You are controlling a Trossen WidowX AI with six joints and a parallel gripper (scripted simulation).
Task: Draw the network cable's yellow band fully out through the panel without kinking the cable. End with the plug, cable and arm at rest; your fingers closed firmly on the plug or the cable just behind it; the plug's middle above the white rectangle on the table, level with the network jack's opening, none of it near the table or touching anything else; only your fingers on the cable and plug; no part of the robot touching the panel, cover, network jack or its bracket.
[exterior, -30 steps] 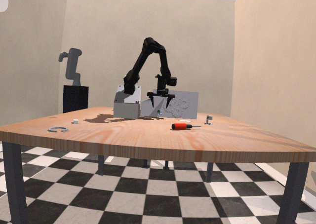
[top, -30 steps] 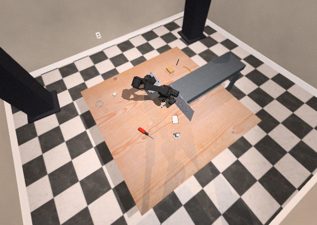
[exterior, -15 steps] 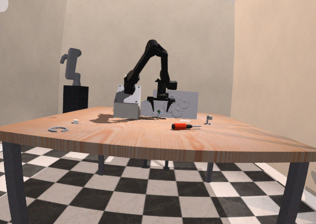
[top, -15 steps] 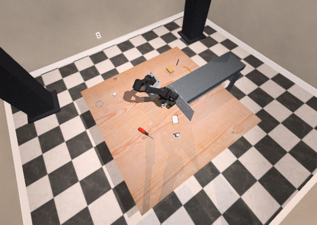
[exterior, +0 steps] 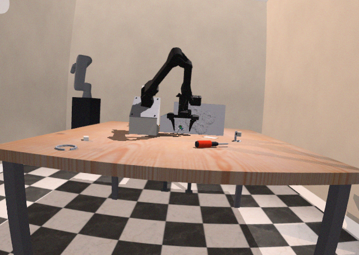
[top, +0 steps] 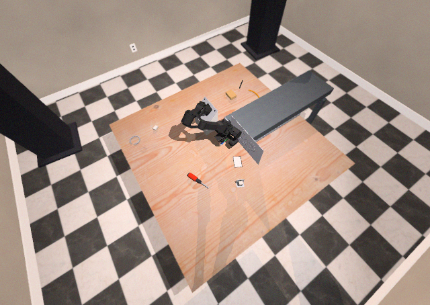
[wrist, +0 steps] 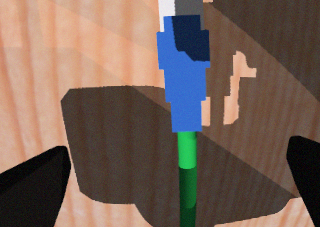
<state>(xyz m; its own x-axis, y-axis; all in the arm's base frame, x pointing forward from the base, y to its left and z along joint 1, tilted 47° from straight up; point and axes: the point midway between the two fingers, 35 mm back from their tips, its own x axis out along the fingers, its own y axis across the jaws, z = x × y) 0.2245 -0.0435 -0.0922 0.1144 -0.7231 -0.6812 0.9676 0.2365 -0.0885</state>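
Right now the blue plug is 1 cm ahead of my hand, 4 cm to the right of it and 2 cm below it. From my hand the other things lie so: white rectangle 17 cm ahead, 1 cm to the right, 6 cm below; then network jack 33 cm ahead, 8 cm to the right, 2 cm below; then red screwdriver 18 cm ahead, 31 cm to the right, 4 cm below.
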